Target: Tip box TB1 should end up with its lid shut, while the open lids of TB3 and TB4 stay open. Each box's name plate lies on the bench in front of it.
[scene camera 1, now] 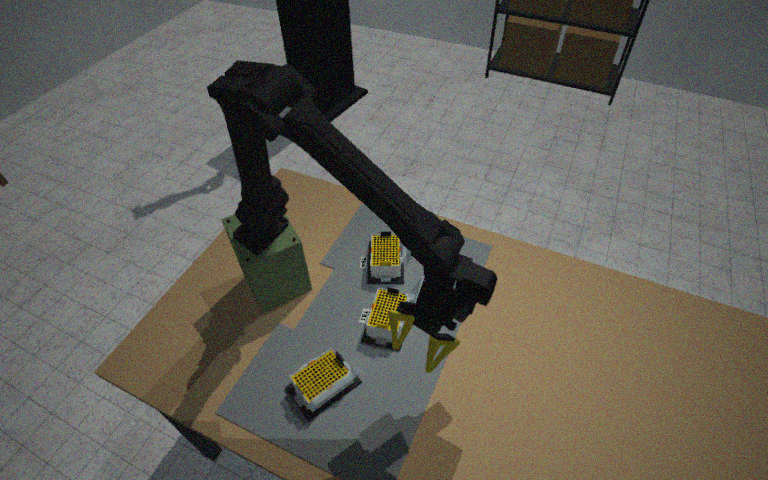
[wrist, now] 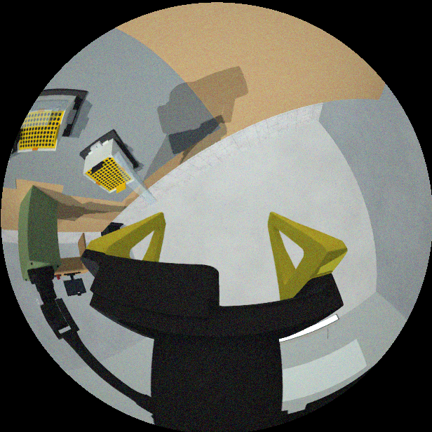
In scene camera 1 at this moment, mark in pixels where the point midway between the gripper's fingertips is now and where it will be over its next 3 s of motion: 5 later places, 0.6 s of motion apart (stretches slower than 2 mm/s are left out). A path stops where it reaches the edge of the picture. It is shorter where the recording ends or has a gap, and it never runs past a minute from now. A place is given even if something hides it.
My gripper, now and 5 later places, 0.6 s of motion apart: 411,360; 375,268; 398,308; 422,351; 429,342; 368,317
